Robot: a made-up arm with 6 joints.
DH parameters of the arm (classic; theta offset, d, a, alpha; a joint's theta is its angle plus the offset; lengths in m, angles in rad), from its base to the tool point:
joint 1: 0 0.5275 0 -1.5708
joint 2: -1.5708 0 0.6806 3.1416
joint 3: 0 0 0 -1.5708
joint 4: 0 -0.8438 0 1.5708
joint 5: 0 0.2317 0 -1.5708
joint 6: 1.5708 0 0 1.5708
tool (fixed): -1.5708 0 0 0
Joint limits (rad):
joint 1: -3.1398..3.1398
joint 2: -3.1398..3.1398
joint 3: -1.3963..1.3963
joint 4: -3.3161..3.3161
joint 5: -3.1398..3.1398
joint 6: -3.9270..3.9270
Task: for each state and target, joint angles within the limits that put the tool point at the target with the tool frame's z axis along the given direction. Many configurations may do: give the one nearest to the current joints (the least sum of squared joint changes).
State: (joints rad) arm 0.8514 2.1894 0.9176 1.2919 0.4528 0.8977
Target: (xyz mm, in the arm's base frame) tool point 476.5 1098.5 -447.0 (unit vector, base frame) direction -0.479 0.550 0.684
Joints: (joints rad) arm 1.3030 2.1718 1.2290 0.7541 0.3225 -0.0560
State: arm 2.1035 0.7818 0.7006 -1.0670 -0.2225 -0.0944
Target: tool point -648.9 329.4 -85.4 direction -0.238 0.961 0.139
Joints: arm 2.8117 1.1919 -0.0351 -1.1176 -0.0504 0.1323
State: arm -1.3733 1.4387 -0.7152 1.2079 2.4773 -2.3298
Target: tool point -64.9 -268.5 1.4 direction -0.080 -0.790 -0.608
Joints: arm -1.2321 1.2207 -1.0486 0.8642 3.1315 -1.9327
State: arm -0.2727 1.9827 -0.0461 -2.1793 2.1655 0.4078
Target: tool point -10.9 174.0 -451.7 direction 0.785 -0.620 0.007
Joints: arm -0.4941 2.2032 0.0026 -2.2638 2.1370 0.8037
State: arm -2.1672 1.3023 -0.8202 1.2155 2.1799 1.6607
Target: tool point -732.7 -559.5 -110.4 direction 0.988 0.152 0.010
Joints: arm -2.3233 1.2950 -0.1801 0.8527 2.0972 1.4722
